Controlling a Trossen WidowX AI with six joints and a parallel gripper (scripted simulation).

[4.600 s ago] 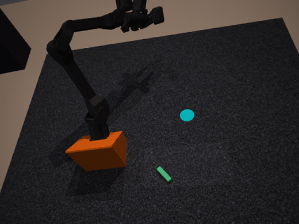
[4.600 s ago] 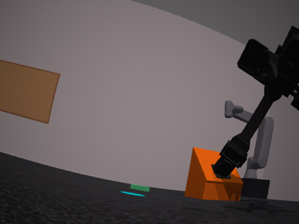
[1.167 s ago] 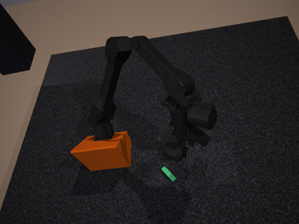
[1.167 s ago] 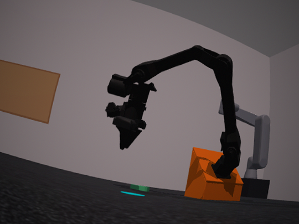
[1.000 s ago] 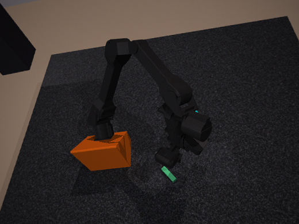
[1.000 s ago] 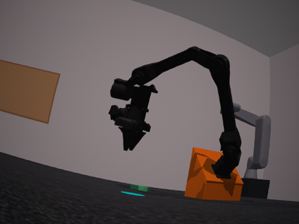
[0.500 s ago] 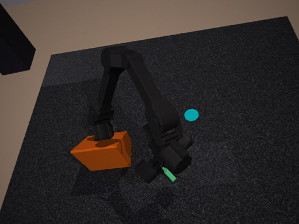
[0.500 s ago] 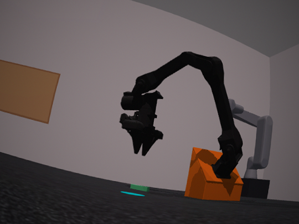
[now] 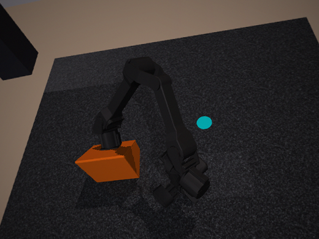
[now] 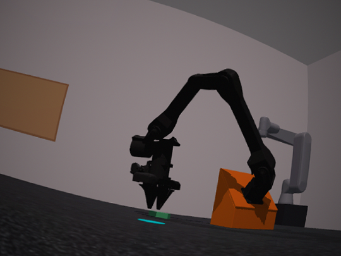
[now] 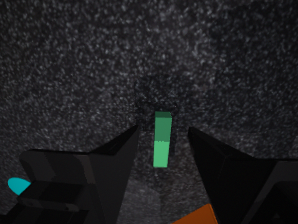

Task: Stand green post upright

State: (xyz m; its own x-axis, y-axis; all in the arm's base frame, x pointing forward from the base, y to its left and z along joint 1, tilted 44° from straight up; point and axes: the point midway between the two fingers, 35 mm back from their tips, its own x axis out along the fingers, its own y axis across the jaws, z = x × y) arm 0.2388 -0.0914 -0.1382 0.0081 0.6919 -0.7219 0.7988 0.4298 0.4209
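Now: gripper tip 2 cm to the right of the green post, 1 cm past it and 1 cm above it. From my gripper tip the other things lie so: cyan circle: 26 cm to the left, 10 cm ahead, 2 cm below.
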